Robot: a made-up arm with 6 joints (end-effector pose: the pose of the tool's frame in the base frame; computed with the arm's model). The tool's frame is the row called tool.
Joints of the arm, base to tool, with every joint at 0 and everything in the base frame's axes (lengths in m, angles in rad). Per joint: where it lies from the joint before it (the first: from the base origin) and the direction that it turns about. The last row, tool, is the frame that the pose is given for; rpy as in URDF.
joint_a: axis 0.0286 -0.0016 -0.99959 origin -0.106 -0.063 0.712
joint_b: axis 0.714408 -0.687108 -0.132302 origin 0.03 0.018 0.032
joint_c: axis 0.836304 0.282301 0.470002 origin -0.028 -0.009 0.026
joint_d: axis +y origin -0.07 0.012 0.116
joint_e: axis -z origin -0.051 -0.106 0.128
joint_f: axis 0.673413 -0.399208 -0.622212 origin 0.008 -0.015 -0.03
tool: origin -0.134 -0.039 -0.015 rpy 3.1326 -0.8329 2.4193
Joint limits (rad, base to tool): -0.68..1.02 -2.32..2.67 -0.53..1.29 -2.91..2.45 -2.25..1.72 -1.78..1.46
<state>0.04 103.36 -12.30 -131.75 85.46 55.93</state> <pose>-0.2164 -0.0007 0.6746 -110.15 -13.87 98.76</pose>
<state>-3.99 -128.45 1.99 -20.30 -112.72 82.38</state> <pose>0.1052 0.1963 0.8918 -36.68 -0.82 34.17</pose>
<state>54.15 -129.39 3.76 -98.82 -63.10 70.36</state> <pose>0.0144 -0.1339 0.8963 77.10 -86.07 -104.00</pose>
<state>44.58 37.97 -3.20 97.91 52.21 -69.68</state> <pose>-0.2608 -0.2314 0.9529 -22.18 -26.21 4.77</pose>
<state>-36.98 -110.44 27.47 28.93 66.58 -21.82</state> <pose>-0.0442 0.3339 0.8380 -69.78 66.47 117.80</pose>
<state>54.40 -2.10 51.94 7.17 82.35 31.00</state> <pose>-0.2448 -0.1057 0.9238 -125.82 -61.72 -42.25</pose>
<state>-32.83 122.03 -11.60 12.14 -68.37 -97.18</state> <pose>-0.2187 -0.2769 0.4734 -162.79 54.76 -173.28</pose>
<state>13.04 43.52 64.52 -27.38 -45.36 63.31</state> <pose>-0.2189 -0.1909 0.5346 71.65 40.23 -133.33</pose>
